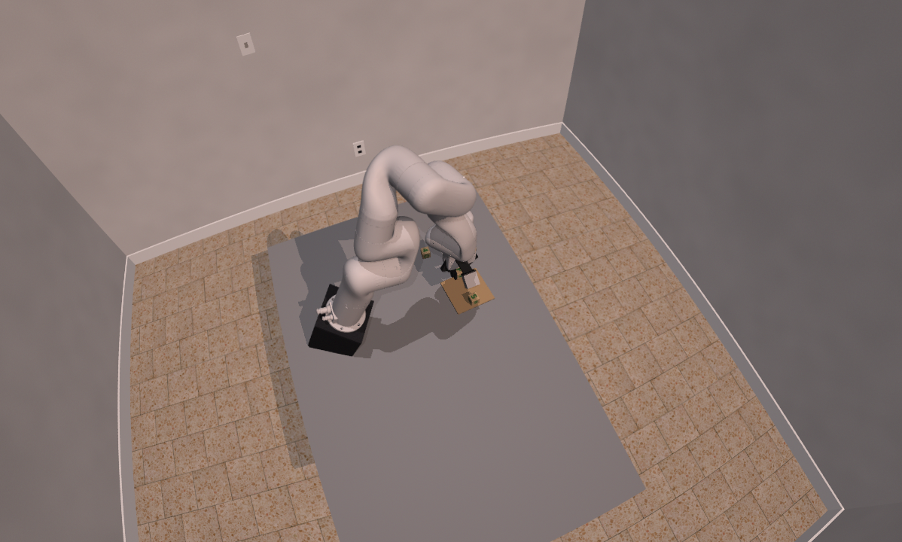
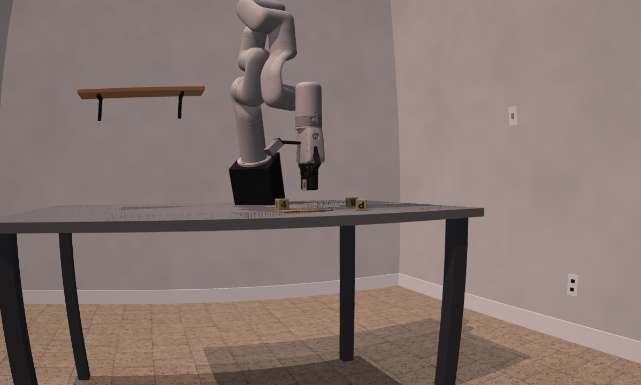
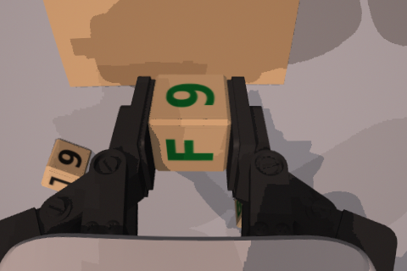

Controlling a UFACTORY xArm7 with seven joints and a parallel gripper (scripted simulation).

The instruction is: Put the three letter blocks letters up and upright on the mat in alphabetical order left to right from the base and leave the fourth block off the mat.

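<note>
The mat lies 10 mm ahead of my hand, 40 mm to the right of it and 70 mm below it. The rest, counted from my hand: wooden block: 110 mm ahead, 100 mm to the left, 60 mm below.
</note>
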